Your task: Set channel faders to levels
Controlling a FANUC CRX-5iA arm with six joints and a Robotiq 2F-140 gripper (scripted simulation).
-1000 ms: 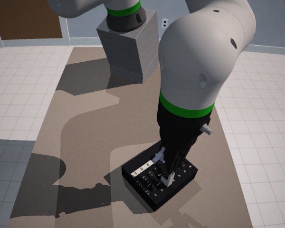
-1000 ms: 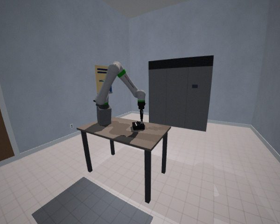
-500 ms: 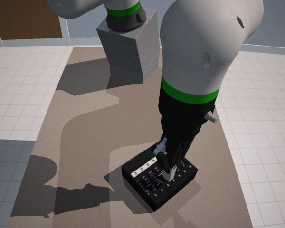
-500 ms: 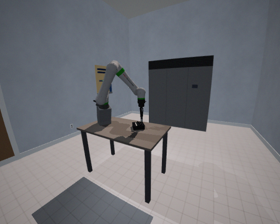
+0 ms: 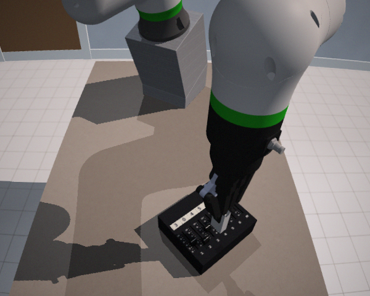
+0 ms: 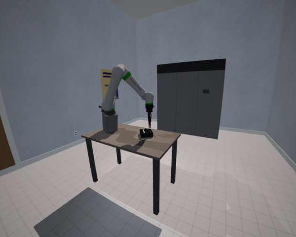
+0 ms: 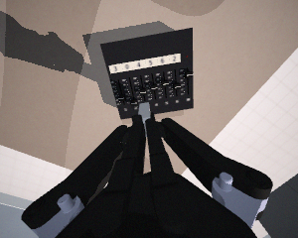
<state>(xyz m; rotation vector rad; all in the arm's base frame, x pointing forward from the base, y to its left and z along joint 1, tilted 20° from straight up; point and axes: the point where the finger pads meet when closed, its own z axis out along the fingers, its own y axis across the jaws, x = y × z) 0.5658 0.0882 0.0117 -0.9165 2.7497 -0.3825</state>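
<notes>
Now: hand 9 cm past the master fader, 5 cm to the right of it and 7 cm above it. Round my hand: channel fader 2 cm behind, 1 cm to the right, 7 cm below.
</notes>
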